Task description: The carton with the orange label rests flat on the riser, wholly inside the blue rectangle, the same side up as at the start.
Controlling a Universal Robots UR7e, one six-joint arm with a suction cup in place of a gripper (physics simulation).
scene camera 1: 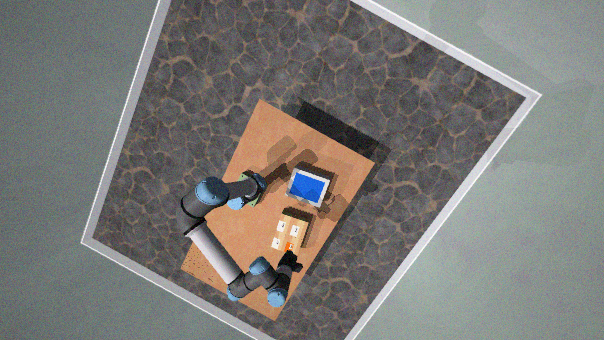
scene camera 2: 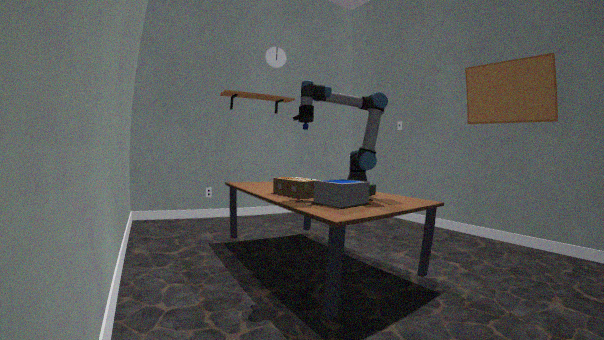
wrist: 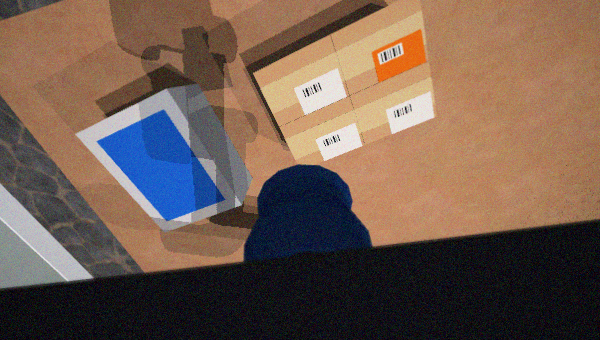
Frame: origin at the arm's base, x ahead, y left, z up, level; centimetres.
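Seen in the pictures: hand at its tool point: [scene camera 2: 305, 129] [wrist: 304, 207].
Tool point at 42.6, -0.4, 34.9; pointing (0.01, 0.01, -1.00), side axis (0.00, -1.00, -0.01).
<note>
A point is followed by its place in that frame, as x, y, z.
The carton with the orange label [scene camera 1: 290, 246] {47.1, -16.2, 2.8} [wrist: 399, 56] {46.8, -17.7, 2.9} lies flat on the table, label up, in a tight two-by-two block with three white-labelled cartons. The grey riser [scene camera 2: 342, 196] {41.4, 39.9, -1.5} [wrist: 215, 125] {38.6, 18.5, -3.9} stands beside the block, apart from it. The blue rectangle [scene camera 1: 306, 186] {31.9, 28.0, 4.9} [scene camera 2: 344, 181] {32.4, 28.7, 4.9} [wrist: 155, 160] {35.4, 28.1, 4.9} on its top bears no carton. My gripper, a dark blue suction cup [scene camera 2: 305, 126] [wrist: 305, 200], is open and hangs high above the table with nothing on it. In scene camera 2 the orange label cannot be made out.
The white-labelled cartons [scene camera 1: 282, 226] [wrist: 320, 90] touch the orange-labelled one on two sides. The wooden table [scene camera 1: 240, 250] {18.6, -49.0, -7.1} [scene camera 2: 395, 200] {-3.8, 35.5, -7.1} [wrist: 500, 150] {22.0, -49.2, -7.1} carries the block, the riser and the arm's base. Arm shadows fall across the riser. A wall shelf [scene camera 2: 255, 96] hangs behind.
</note>
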